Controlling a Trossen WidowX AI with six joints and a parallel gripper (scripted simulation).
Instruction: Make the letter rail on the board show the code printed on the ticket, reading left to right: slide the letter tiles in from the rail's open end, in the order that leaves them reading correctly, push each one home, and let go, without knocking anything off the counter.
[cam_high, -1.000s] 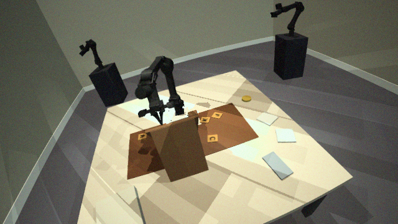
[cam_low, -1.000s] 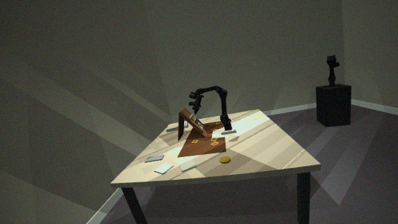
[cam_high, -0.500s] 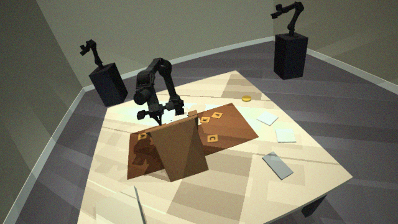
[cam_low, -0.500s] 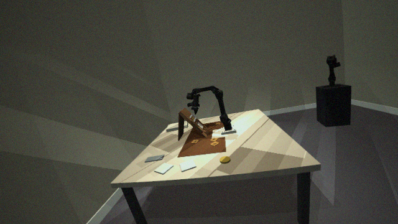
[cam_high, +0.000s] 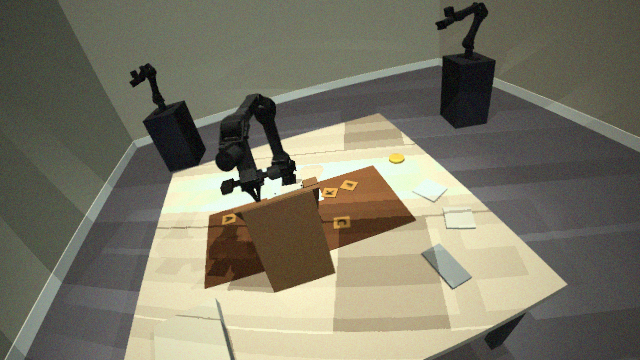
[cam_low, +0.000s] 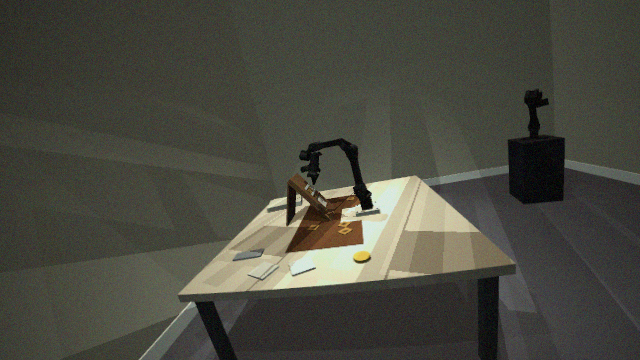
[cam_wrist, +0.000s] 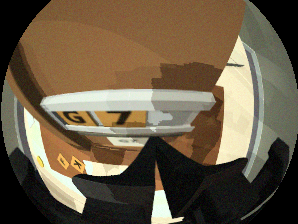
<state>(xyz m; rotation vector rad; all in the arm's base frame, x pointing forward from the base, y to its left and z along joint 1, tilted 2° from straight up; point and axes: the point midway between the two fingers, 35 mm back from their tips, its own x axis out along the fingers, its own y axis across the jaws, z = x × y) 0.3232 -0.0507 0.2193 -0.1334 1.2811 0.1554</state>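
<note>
Now: the orange tile marked 7 40 mm to the left of my gripper tip, 20 mm below it and 10 mm ahead of it. From my gripper tip the other things lie so: brown mat 200 mm below, 140 mm behind, 90 mm to the left; white ticket 110 mm below, 40 mm behind, 30 mm to the left; orange tile marked g 100 mm to the left, 20 mm below.
</note>
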